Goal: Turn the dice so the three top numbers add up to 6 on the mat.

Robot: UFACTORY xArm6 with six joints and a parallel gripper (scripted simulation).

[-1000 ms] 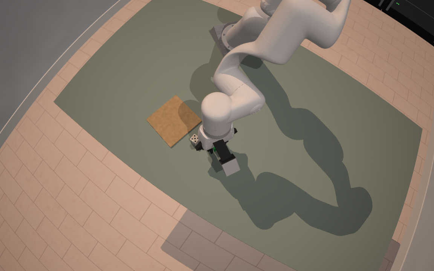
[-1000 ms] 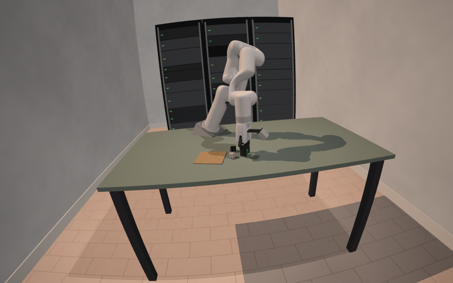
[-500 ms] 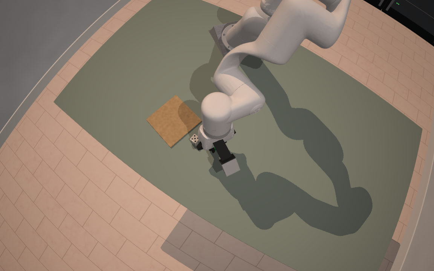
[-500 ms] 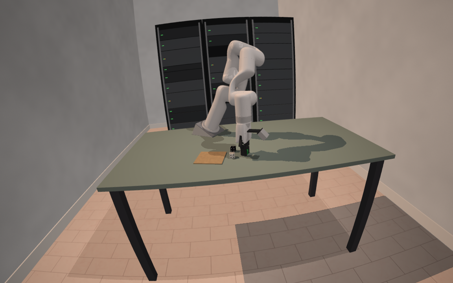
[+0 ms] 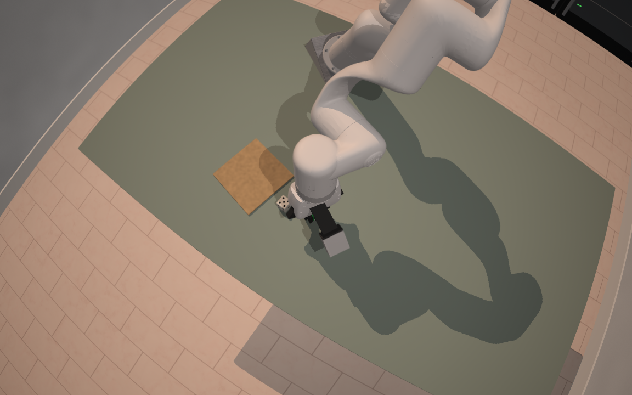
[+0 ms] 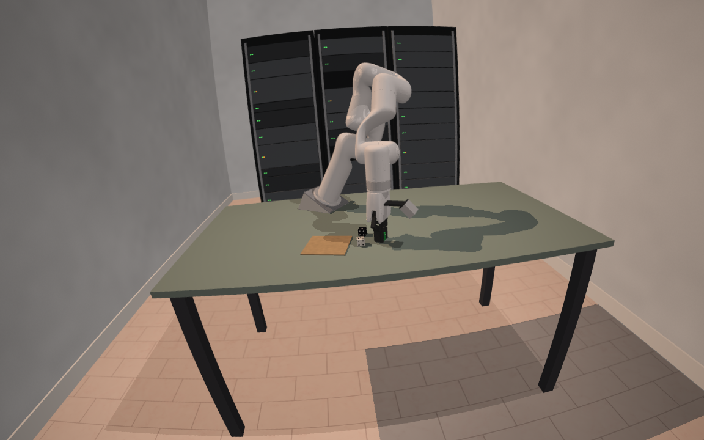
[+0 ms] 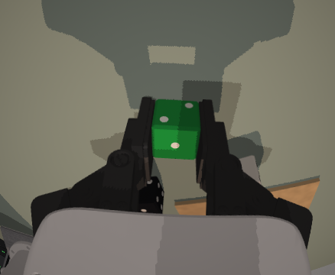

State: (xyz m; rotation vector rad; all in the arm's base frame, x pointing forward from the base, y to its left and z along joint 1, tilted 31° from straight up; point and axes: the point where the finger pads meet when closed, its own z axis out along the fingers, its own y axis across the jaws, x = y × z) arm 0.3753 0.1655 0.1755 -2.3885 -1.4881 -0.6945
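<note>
Right now my hand is 30 mm short of the brown mat, 170 mm to the left of it and 20 mm above it. Round my hand: white die (30 mm ahead, 60 mm to the right, 10 mm below); black die (50 mm behind, 60 mm to the right, 10 mm below); green die (10 mm below).
</note>
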